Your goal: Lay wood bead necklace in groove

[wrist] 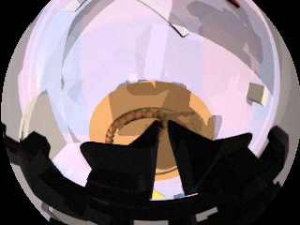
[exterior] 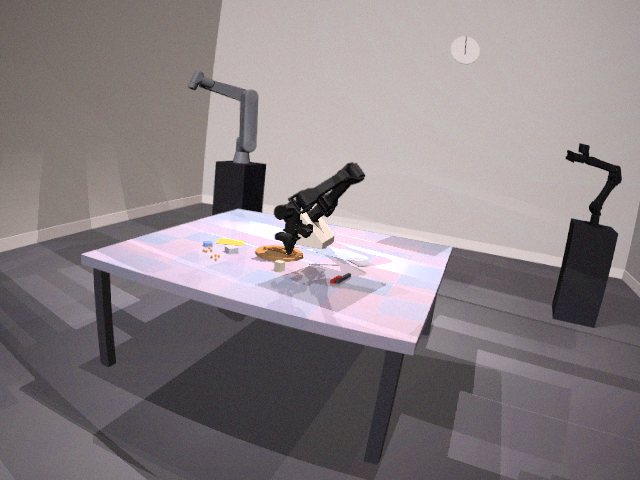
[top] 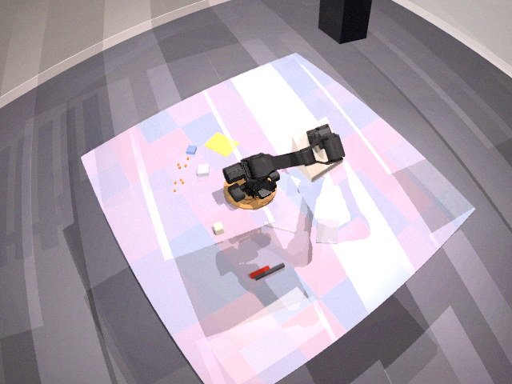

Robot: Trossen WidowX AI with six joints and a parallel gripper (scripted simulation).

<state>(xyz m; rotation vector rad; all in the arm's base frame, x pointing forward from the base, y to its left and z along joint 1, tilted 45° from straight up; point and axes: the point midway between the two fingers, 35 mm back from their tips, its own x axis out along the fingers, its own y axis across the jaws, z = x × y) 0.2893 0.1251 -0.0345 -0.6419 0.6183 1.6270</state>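
My gripper tip is now 10 mm past the round bead board, 50 mm to the left of it and 10 mm above it. From my gripper tip the other things lie so: cream cube (180 mm ahead, 60 mm to the left); then white block (120 mm ahead, 210 mm to the right); then thin rod (20 mm behind, 150 mm to the left, 10 mm below).
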